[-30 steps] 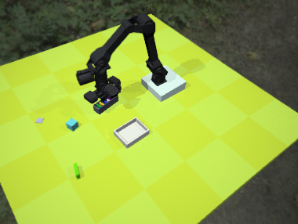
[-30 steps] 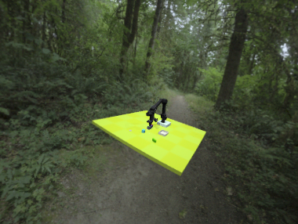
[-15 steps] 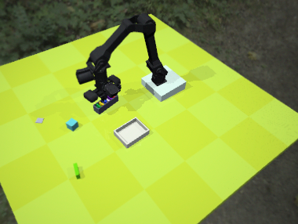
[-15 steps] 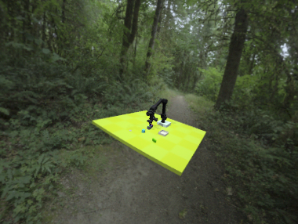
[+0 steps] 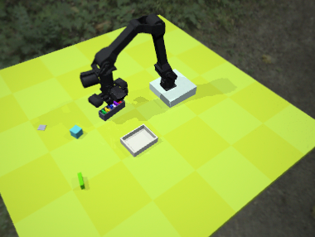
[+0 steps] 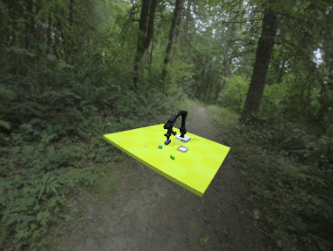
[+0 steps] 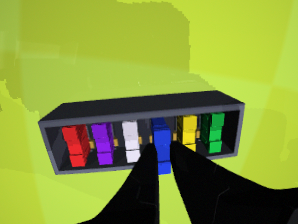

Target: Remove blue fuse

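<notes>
The tray lies 30 mm behind my gripper tip, 220 mm to the left of it and 50 mm below it. From my gripper tip the other things lie so: grey tile 310 mm ahead, 80 mm to the right, 50 mm below; then cyan cube 190 mm ahead, 40 mm to the left, 30 mm below; then blue fuse 10 mm below.
</notes>
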